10 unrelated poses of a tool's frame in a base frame.
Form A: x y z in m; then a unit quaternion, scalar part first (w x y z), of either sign.
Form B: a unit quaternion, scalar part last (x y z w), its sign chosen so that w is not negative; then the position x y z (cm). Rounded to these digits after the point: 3 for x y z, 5 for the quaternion.
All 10 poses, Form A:
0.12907 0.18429 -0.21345 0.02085 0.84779 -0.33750 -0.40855
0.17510 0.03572 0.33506 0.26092 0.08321 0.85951 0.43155
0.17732 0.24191 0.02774 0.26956 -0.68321 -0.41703 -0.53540
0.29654 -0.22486 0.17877 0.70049 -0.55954 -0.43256 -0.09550
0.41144 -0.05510 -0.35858 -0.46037 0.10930 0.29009 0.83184
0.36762 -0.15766 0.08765 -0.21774 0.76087 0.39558 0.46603
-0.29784 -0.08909 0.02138 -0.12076 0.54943 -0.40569 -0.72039
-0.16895 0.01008 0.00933 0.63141 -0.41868 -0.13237 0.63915
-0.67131 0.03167 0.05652 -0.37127 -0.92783 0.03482 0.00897
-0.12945 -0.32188 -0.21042 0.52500 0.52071 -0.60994 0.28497
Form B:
0.84779 -0.33750 -0.40855 0.02085 12.907 18.429 -21.345
0.08321 0.85951 0.43155 0.26092 17.510 3.572 33.506
-0.68321 -0.41703 -0.53540 0.26956 17.732 24.191 2.774
-0.55954 -0.43256 -0.09550 0.70049 29.654 -22.486 17.877
-0.10930 -0.29009 -0.83184 0.46037 41.144 -5.510 -35.858
-0.76087 -0.39558 -0.46603 0.21774 36.762 -15.766 8.765
-0.54943 0.40569 0.72039 0.12076 -29.784 -8.909 2.138
-0.41868 -0.13237 0.63915 0.63141 -16.895 1.008 0.933
0.92783 -0.03482 -0.00897 0.37127 -67.131 3.167 5.652
0.52071 -0.60994 0.28497 0.52500 -12.945 -32.188 -21.042

